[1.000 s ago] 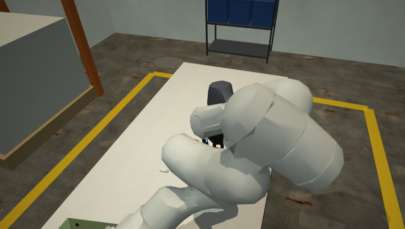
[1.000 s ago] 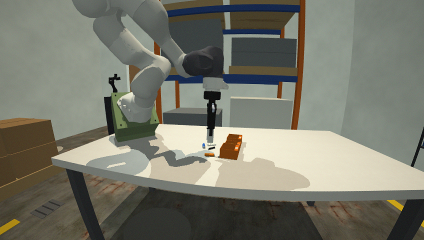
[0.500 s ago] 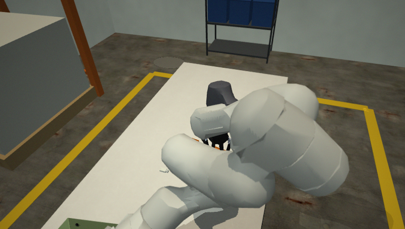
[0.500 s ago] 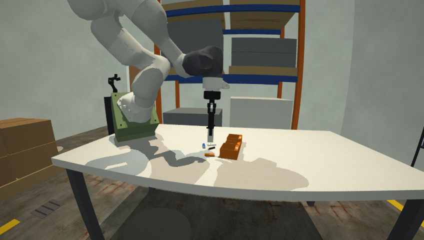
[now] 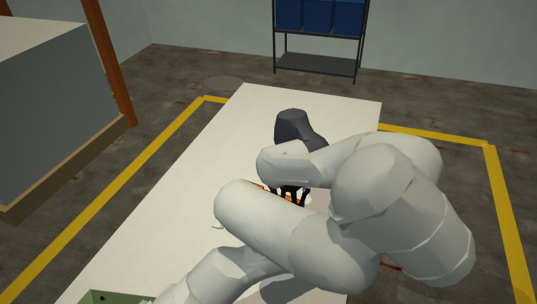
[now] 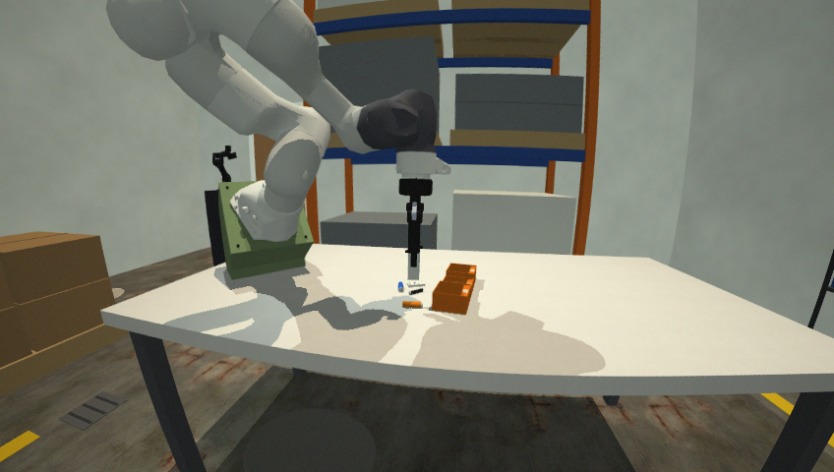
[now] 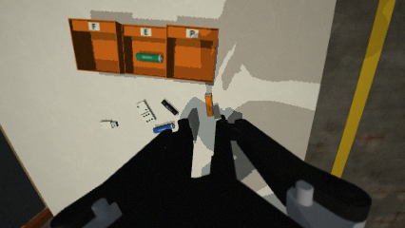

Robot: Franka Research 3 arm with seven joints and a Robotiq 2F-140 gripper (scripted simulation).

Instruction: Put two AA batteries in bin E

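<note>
The orange AA battery is 10 cm below my hand. From my hand the other things lie so: blue battery (4 cm behind, 11 cm to the left, 10 cm below); orange bin row (12 cm ahead, 10 cm to the left, 9 cm below); black stick (8 cm to the left, 11 cm below).
</note>
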